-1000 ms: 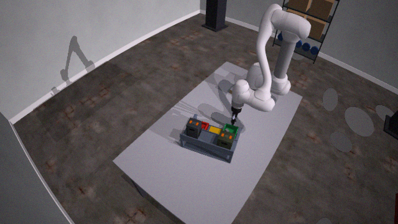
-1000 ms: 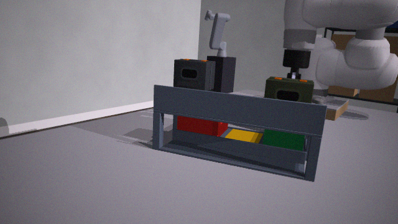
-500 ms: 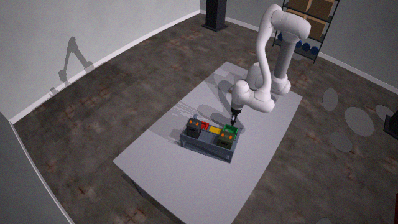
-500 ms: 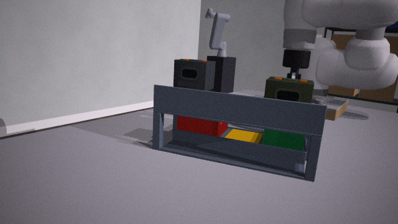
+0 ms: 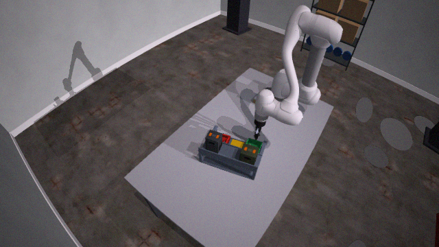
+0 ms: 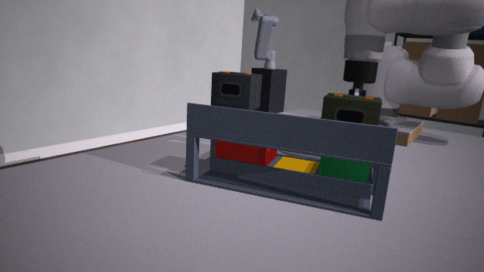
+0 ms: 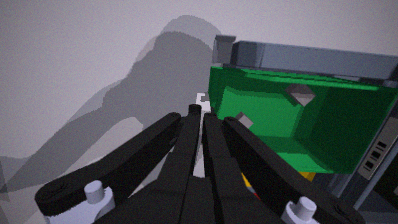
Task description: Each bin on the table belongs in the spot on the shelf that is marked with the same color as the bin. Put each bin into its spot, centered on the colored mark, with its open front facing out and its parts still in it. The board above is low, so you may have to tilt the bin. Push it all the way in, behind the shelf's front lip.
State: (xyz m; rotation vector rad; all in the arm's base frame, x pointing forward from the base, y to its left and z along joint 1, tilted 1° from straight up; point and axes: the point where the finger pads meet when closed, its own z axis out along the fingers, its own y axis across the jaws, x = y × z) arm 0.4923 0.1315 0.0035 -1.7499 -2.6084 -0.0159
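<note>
The green bin lies 90 mm ahead of my hand and 40 mm to the left of it. From my hand the other things lie so: olive box: 200 mm ahead, 100 mm above, 80 mm to the left; then red bin: 200 mm ahead, 160 mm to the right, 10 mm below; then dark grey box: 290 mm ahead, 130 mm to the right, 110 mm above.
</note>
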